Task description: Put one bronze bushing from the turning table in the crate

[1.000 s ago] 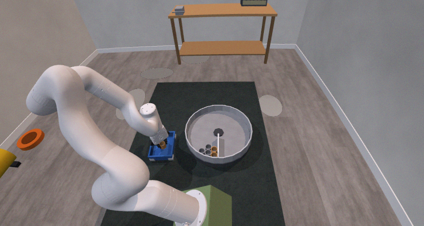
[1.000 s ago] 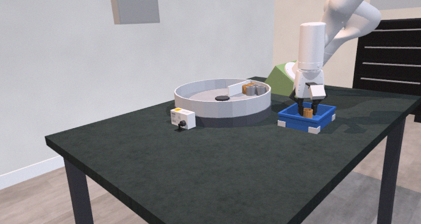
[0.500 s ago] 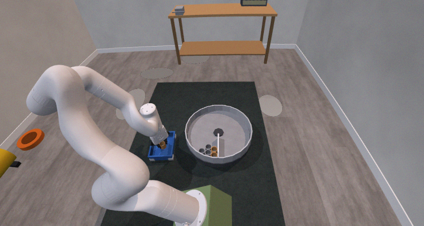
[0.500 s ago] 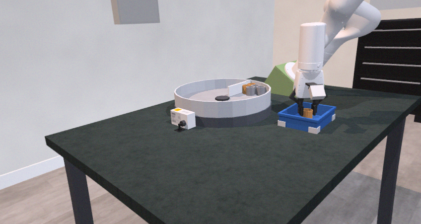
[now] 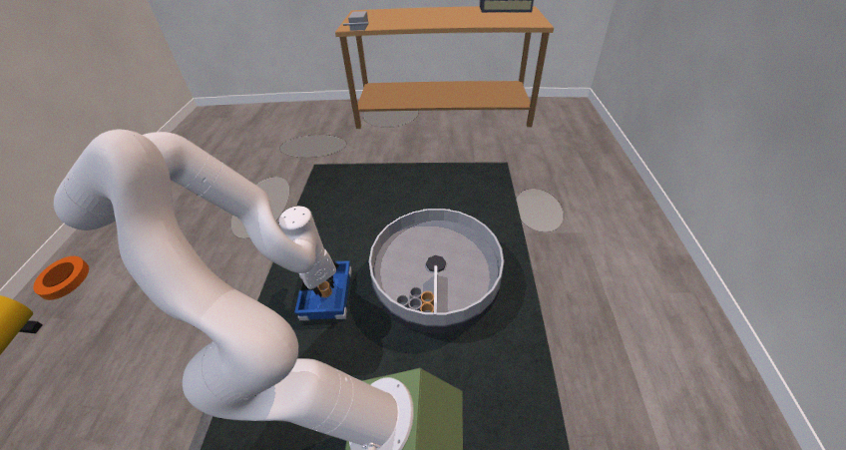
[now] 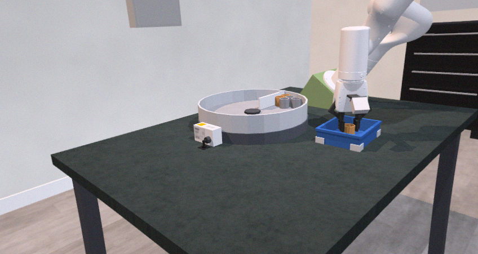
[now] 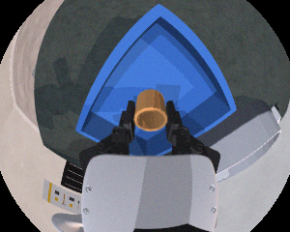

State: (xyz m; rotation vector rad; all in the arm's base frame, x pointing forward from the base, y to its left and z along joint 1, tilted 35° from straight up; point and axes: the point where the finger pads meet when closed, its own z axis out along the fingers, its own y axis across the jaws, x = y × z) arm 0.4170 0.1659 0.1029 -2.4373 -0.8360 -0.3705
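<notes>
Right now the blue crate is 20 mm below my hand. The rest, counted from my hand: turning table: 50 mm ahead, 360 mm to the right, 10 mm above.
</notes>
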